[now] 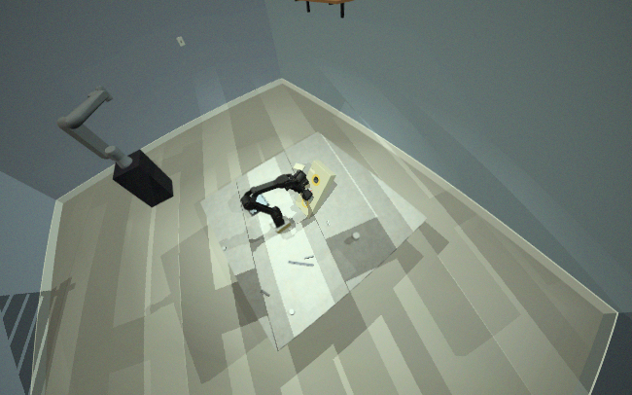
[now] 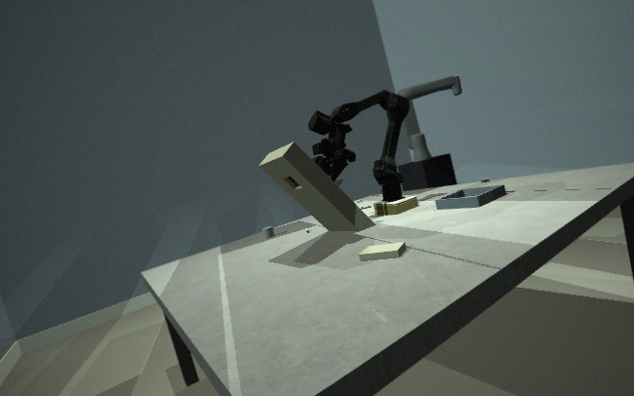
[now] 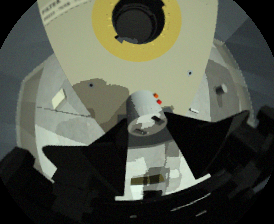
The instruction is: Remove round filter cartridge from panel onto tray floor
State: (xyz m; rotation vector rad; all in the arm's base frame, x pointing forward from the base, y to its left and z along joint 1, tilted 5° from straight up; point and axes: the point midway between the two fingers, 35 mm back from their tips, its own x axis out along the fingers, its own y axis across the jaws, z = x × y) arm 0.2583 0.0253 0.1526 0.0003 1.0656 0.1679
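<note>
My gripper tip is 50 mm short of the service panel and 20 mm above it. From my gripper tip the other things lie so: round filter cartridge: right at my gripper tip; then beige block: 100 mm ahead, 380 mm to the left, 160 mm below; then small white cylinder: 130 mm ahead, 410 mm to the right, 150 mm below.
</note>
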